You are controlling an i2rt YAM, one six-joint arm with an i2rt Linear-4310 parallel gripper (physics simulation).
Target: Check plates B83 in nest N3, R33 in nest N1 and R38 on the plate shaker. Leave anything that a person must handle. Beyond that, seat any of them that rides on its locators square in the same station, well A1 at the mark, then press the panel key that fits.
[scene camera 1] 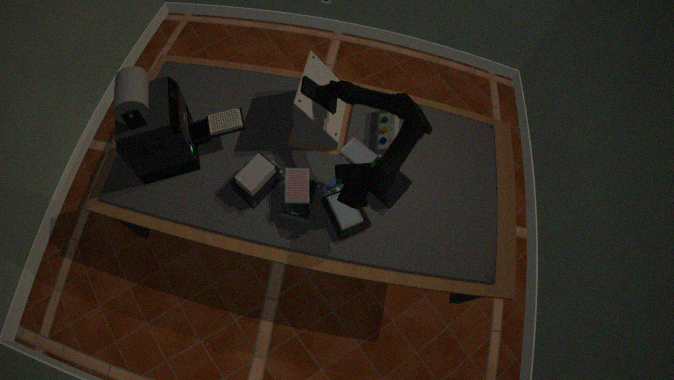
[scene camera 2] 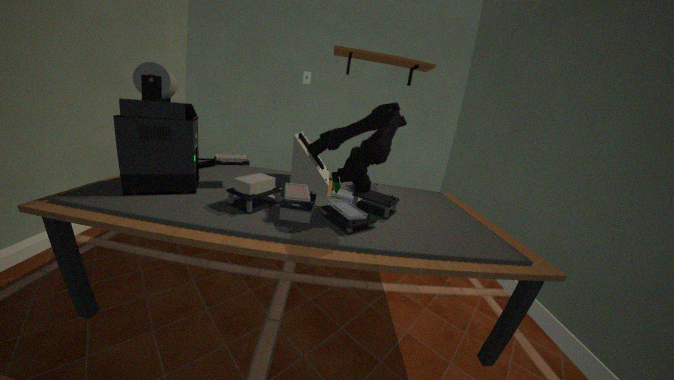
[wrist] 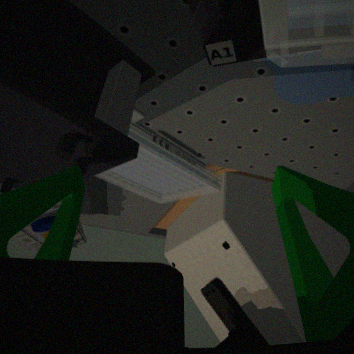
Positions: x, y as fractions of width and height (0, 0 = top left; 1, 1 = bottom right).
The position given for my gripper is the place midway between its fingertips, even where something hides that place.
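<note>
There is my gripper (wrist: 0.50, 0.50), and I also see a blue-white plate (wrist: 0.82, 0.11). I see a button box (scene camera 1: 0.57, 0.34) as well, together with a pink-welled plate (scene camera 1: 0.44, 0.47). In the wrist view the pink-welled plate is out of frame.
</note>
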